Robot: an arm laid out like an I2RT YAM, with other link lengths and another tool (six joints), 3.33 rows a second.
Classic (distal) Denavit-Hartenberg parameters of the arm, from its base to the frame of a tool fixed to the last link. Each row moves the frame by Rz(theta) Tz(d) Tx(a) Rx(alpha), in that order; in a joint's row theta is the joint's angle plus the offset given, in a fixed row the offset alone. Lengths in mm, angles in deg.
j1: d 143.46; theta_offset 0; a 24.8; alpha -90
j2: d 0; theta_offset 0; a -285.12; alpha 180
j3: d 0; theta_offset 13.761; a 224.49; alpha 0
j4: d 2.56; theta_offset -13.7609; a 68.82; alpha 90
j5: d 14.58; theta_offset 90; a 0; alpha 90
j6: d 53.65; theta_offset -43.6; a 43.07; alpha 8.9
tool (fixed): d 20.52; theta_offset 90; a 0; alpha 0
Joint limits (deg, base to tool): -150..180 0..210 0..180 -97..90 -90..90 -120..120
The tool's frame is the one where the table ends.
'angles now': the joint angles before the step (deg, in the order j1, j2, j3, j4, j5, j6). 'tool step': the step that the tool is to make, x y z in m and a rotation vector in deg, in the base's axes. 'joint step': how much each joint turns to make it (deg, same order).
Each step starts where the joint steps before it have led.
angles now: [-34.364 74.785 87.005 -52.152 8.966 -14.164]
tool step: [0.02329 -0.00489 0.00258 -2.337 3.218 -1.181]
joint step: [3.075 4.866 4.286 -0.849 5.644 -0.044]
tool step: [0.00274 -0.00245 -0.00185 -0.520 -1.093 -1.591]
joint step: [0.353 0.330 -0.863 2.023 1.390 1.414]
